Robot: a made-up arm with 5 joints.
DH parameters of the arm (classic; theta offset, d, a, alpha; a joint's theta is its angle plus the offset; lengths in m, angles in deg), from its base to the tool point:
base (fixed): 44.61 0 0.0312 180
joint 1: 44.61 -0.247 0.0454 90
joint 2: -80.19 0 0.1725 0
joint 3: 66.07 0 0.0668 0
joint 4: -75.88 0.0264 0.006 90
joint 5: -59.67 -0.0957 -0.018 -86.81
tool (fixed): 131.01 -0.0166 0 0
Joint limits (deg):
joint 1: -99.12..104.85
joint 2: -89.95..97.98
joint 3: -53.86..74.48
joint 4: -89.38..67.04
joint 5: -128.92..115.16
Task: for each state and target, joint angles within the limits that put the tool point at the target. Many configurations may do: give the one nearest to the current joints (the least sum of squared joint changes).
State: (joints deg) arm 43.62 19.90 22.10 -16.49 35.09
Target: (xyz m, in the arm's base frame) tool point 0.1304 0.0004 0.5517
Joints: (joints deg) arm 21.81 -19.99 -14.03 -36.46 31.65
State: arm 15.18 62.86 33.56 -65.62 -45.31
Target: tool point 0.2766 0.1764 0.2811
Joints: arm -21.91 37.10 41.86 -67.81 -47.03
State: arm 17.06 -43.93 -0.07 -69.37 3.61
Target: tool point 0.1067 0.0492 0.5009
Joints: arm 4.08 -39.10 30.90 -54.74 0.82
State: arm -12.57 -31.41 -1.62 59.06 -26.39
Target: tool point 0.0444 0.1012 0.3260
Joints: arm -42.07 -31.84 34.33 67.04 -28.93
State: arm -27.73 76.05 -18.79 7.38 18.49
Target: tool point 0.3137 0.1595 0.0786
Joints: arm -20.64 95.75 -41.26 -12.02 17.97
